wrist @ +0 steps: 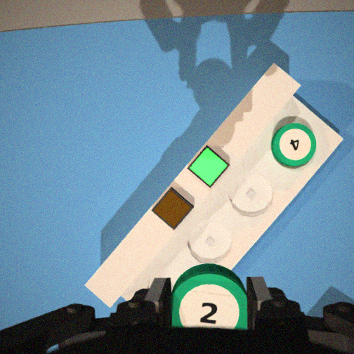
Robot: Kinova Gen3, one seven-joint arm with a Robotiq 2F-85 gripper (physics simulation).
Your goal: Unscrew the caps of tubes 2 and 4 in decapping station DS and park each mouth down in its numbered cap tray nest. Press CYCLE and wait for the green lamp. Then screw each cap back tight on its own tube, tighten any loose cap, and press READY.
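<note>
My gripper (208, 300) is shut on the green cap 2 (209, 312), at the bottom of the wrist view, with a finger on each side of it. The cap's white numbered face points at the camera and its lower part is cut off by the gripper body. Green cap 4 (294, 145) sits at the upper right end of the white tray (322, 135), number up. Two round nests without caps, one nest (251, 194) and another nest (210, 242), lie between the caps. A green square lamp (208, 166) is lit. Tube mouths do not show.
A dark amber square (172, 208) sits beside the green lamp on the raised strip (120, 272) along the tray's left side. The tray lies diagonally on a blue surface (65, 125). A beige area (65, 12) borders it at the top. Arm shadows fall across both.
</note>
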